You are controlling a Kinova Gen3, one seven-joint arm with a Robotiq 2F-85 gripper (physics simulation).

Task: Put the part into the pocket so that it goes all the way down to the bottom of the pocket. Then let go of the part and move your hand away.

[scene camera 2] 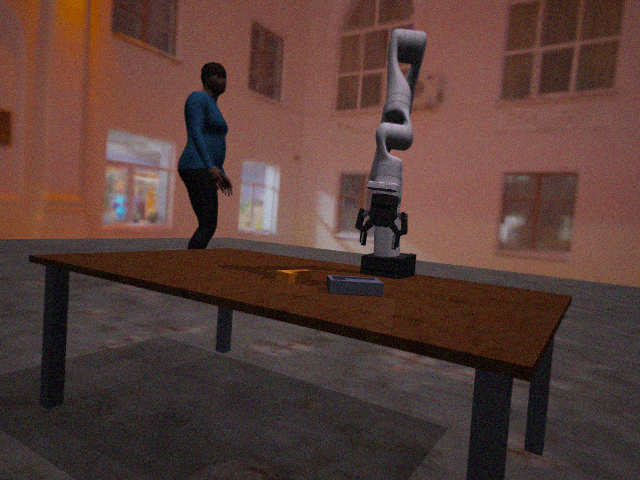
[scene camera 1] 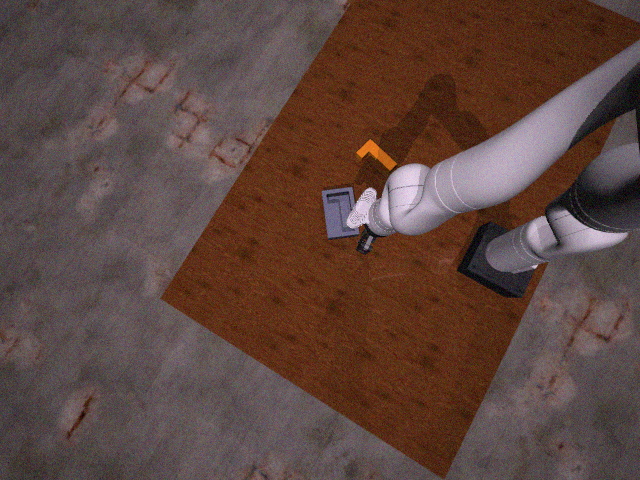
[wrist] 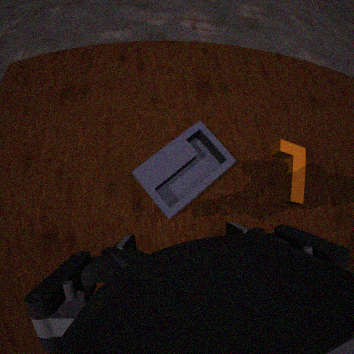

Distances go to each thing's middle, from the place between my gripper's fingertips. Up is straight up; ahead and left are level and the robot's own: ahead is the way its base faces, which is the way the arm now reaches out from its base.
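It is the orange L-shaped part [wrist: 293, 171] that I am looking at, 220 mm to the right of my hand. The part is also 110 mm below my hand and 100 mm ahead of it.
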